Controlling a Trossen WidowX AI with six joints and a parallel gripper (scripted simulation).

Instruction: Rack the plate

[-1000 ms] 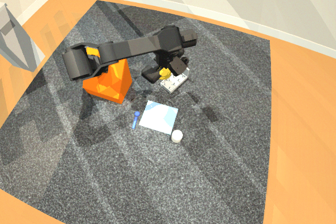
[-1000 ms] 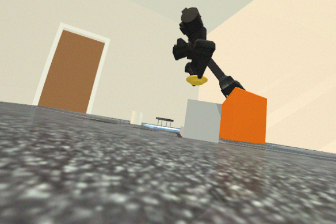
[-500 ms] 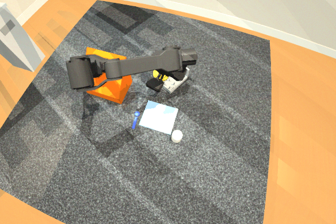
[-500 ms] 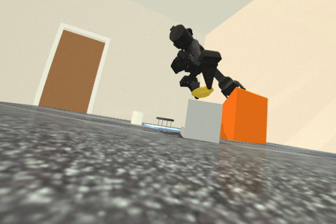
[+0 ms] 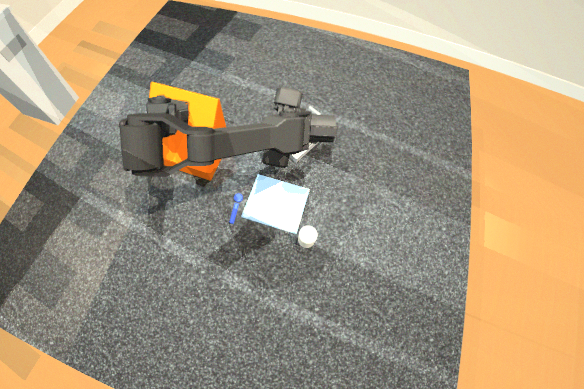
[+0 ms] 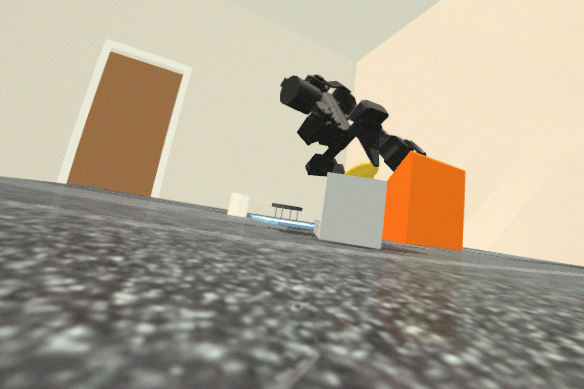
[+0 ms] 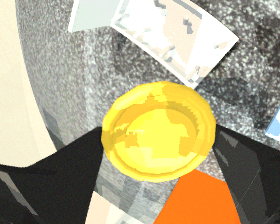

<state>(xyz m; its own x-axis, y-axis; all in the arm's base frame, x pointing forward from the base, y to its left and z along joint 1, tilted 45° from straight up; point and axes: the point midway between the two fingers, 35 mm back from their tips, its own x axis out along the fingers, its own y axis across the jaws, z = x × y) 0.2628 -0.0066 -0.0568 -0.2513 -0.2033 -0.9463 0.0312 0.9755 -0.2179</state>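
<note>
Now: gripper tip 80 mm above the dish rack, 60 mm short of it and 40 mm to the right of it. From my gripper tip the other things lie so: yellow plate (10 mm above); blue spoon (210 mm to the right, 100 mm below, 70 mm behind); light blue mat (170 mm to the right, 100 mm below, 30 mm ahead).
</note>
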